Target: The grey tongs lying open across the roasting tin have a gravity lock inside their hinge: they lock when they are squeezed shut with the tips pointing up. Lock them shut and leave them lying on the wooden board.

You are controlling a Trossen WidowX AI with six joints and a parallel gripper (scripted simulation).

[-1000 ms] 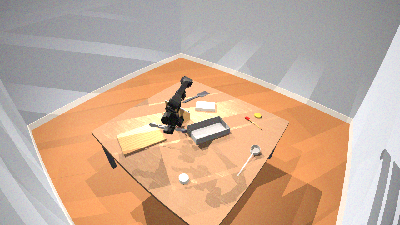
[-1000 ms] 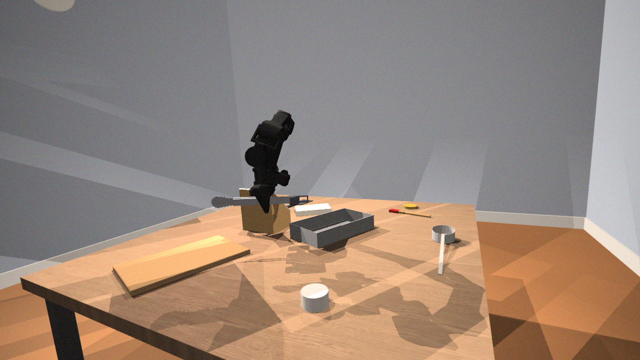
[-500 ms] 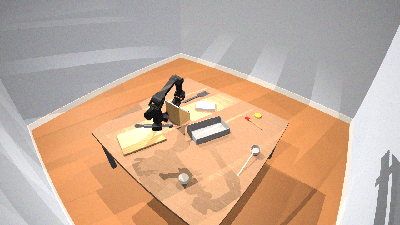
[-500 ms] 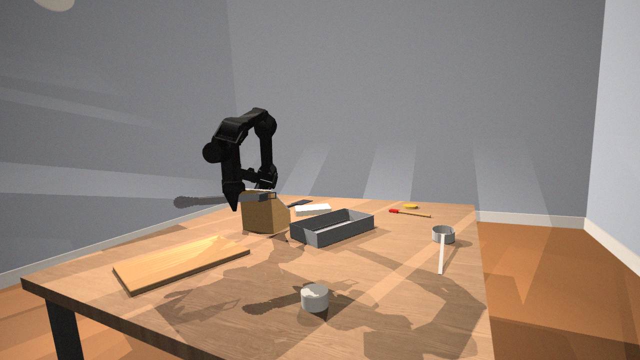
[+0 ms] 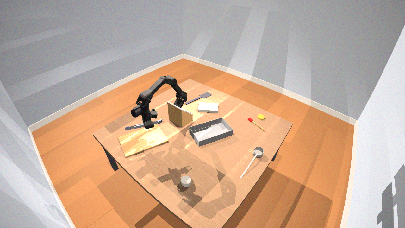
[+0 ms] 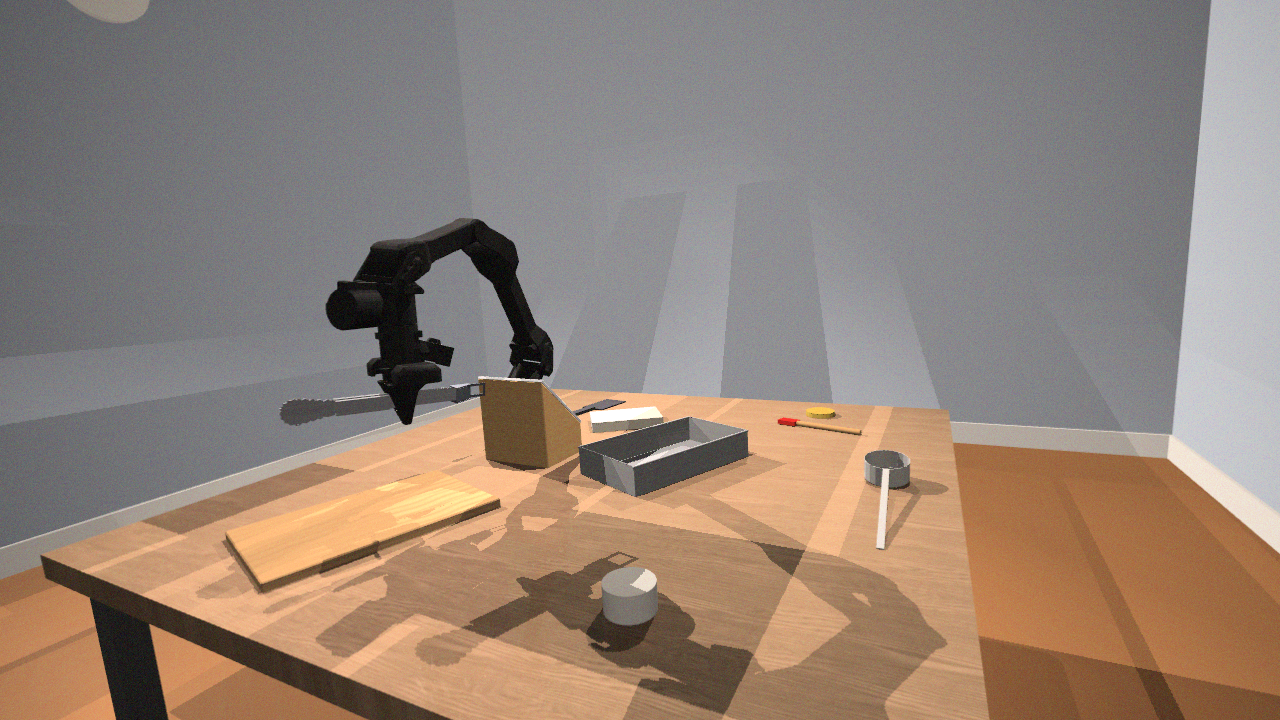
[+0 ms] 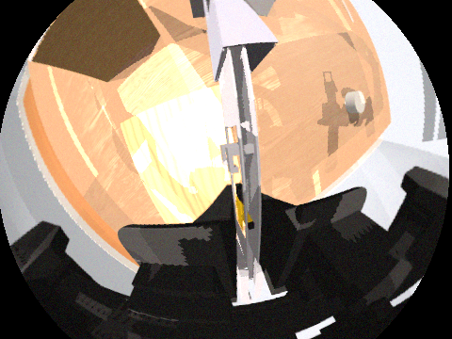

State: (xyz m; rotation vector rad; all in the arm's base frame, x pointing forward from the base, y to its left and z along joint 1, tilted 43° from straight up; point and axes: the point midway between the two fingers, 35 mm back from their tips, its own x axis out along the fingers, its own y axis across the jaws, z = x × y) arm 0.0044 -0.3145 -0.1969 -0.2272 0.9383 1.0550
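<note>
Now: gripper tip 170 mm above the wooden board and 100 mm past it. Round my gripper tip: grey roasting tin: 360 mm to the left, 310 mm ahead, 150 mm below; white block: 650 mm to the left, 160 mm below, 120 mm ahead; dark spatula: 770 mm to the left, 170 mm below, 40 mm behind.
</note>
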